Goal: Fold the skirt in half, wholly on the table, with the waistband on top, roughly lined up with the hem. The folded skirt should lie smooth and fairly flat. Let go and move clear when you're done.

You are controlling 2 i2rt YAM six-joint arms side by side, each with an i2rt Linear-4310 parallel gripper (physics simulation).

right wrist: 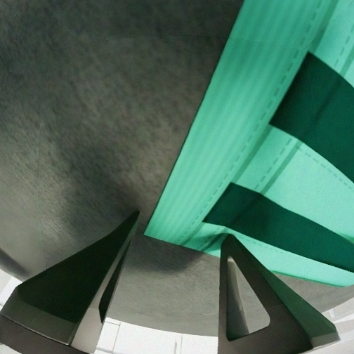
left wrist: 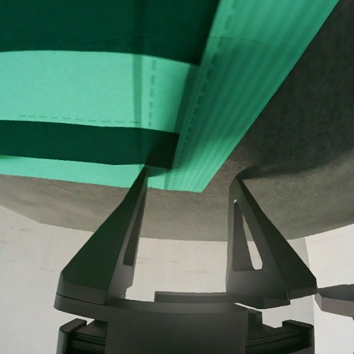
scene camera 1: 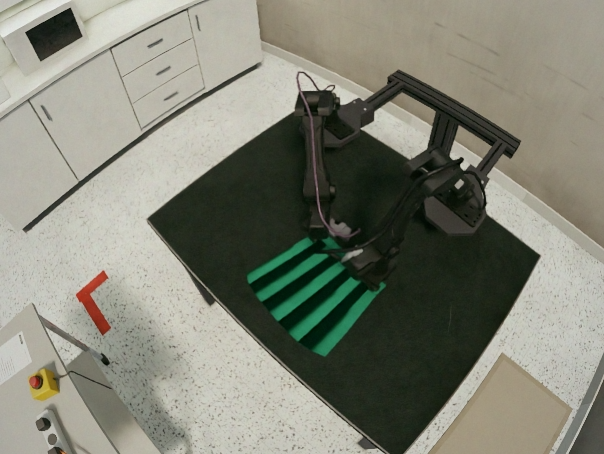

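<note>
The green skirt with light and dark pleats [scene camera 1: 306,299] [left wrist: 75,85] [right wrist: 305,165] lies spread out and unfolded on the dark table [scene camera 1: 225,200]. Its ribbed waistband [left wrist: 235,75] [right wrist: 215,145] is on the side nearest the arm bases, and its curved hem faces the lower left in the scene view. My left gripper [scene camera 1: 374,286] [left wrist: 191,176] is open at the waistband's right-hand corner in the scene view, its tips on either side of the corner. My right gripper [scene camera 1: 318,242] [right wrist: 183,229] is open at the other waistband corner, partly hidden by its arm in the scene view. Neither holds cloth.
The two arms reach in from a black frame [scene camera 1: 450,111] at the table's upper right edge. Their forearms stand close together over the waistband side. A cable from the right arm hangs near the left wrist. Table surface surrounds the skirt.
</note>
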